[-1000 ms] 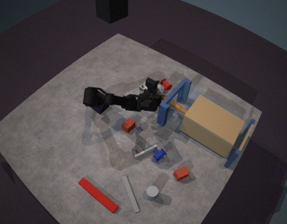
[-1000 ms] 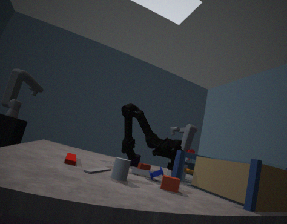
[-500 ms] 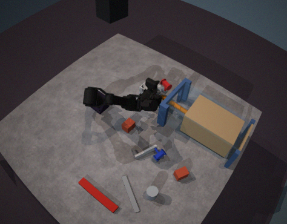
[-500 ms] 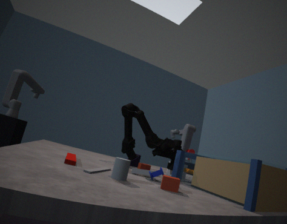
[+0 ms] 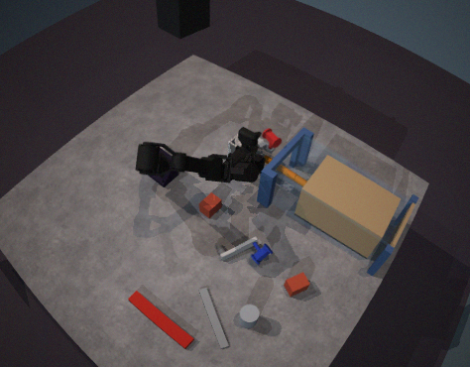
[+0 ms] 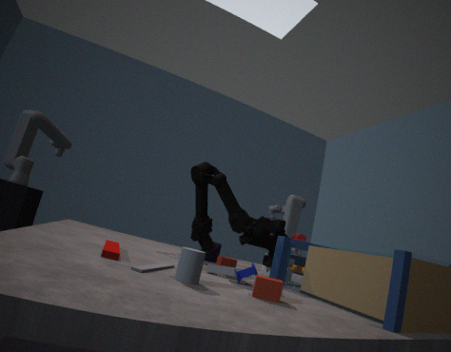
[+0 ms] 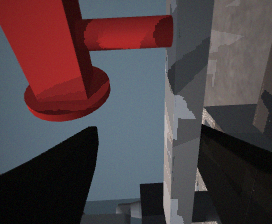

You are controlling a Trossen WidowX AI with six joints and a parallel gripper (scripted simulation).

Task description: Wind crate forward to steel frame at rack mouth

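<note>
Right now my gripper tip is 1 cm short of the winch handle with red knob and 1 cm above it. Also, from my gripper tip: blue t-shaped piece (27 cm to the right, 26 cm ahead, 11 cm below); grey strip (52 cm to the right, 32 cm ahead, 13 cm below); grey winch (10 cm below, 6 cm behind, 2 cm to the right).
</note>
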